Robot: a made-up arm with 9 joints. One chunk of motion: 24 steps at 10 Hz.
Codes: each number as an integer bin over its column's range. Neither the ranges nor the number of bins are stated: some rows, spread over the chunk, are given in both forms.
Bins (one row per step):
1: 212 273 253 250 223 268 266 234 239
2: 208 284 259 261 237 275 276 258 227
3: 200 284 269 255 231 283 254 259 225
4: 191 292 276 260 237 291 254 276 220
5: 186 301 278 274 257 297 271 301 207
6: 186 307 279 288 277 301 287 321 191
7: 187 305 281 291 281 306 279 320 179
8: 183 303 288 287 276 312 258 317 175
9: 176 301 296 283 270 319 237 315 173
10: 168 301 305 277 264 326 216 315 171
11: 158 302 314 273 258 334 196 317 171
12: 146 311 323 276 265 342 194 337 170
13: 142 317 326 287 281 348 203 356 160
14: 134 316 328 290 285 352 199 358 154
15: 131 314 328 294 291 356 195 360 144
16: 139 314 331 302 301 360 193 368 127
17: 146 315 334 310 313 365 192 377 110
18: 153 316 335 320 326 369 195 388 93
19: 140 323 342 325 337 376 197 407 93
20: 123 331 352 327 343 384 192 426 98
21: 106 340 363 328 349 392 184 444 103
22: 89 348 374 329 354 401 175 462 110
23: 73 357 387 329 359 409 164 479 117
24: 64 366 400 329 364 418 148 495 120
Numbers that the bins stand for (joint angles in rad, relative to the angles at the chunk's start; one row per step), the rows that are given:
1: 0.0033 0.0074 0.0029 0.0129 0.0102 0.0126 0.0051 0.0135 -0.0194
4: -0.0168 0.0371 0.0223 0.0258 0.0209 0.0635 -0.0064 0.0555 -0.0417
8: -0.0245 0.0544 0.0323 0.0607 0.0506 0.1099 -0.0026 0.0964 -0.0945
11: -0.0485 0.0528 0.0542 0.0426 0.0369 0.1586 -0.0621 0.0964 -0.0992
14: -0.0715 0.0747 0.0660 0.0646 0.0575 0.1984 -0.0592 0.1373 -0.1192
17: -0.0600 0.0732 0.0711 0.0904 0.0789 0.2271 -0.0659 0.1563 -0.1708
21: -0.0984 0.1123 0.0955 0.1136 0.1064 0.2868 -0.0736 0.2231 -0.1791
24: -0.1386 0.1530 0.1266 0.1149 0.1178 0.3443 -0.1081 0.2740 -0.1591
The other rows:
2: -0.0005 0.0246 0.0079 0.0271 0.0209 0.0281 0.0147 0.0375 -0.0335
3: -0.0082 0.0246 0.0164 0.0194 0.0163 0.0458 -0.0064 0.0385 -0.0358
5: -0.0216 0.0512 0.0239 0.0439 0.0361 0.0768 0.0099 0.0804 -0.0569
6: -0.0216 0.0606 0.0248 0.0620 0.0514 0.0856 0.0252 0.1004 -0.0757
7: -0.0207 0.0575 0.0265 0.0659 0.0545 0.0967 0.0175 0.0994 -0.0898
9: -0.0312 0.0512 0.0391 0.0555 0.0461 0.1254 -0.0227 0.0944 -0.0969
10: -0.0389 0.0512 0.0467 0.0478 0.0415 0.1409 -0.0429 0.0944 -0.0992
12: -0.0600 0.0669 0.0618 0.0465 0.0423 0.1763 -0.0640 0.1163 -0.1004
13: -0.0638 0.0763 0.0643 0.0607 0.0545 0.1895 -0.0553 0.1353 -0.1121
15: -0.0744 0.0716 0.0660 0.0697 0.0621 0.2072 -0.0630 0.1393 -0.1309
16: -0.0667 0.0716 0.0685 0.0801 0.0697 0.2161 -0.0649 0.1473 -0.1509
18: -0.0533 0.0747 0.0719 0.1033 0.0888 0.2360 -0.0630 0.1672 -0.1908
19: -0.0658 0.0857 0.0778 0.1098 0.0972 0.2515 -0.0611 0.1862 -0.1908
20: -0.0821 0.0982 0.0862 0.1123 0.1018 0.2692 -0.0659 0.2052 -0.1849
22: -0.1147 0.1248 0.1047 0.1149 0.1102 0.3068 -0.0822 0.2411 -0.1708
23: -0.1300 0.1389 0.1157 0.1149 0.1140 0.3244 -0.0927 0.2581 -0.1626

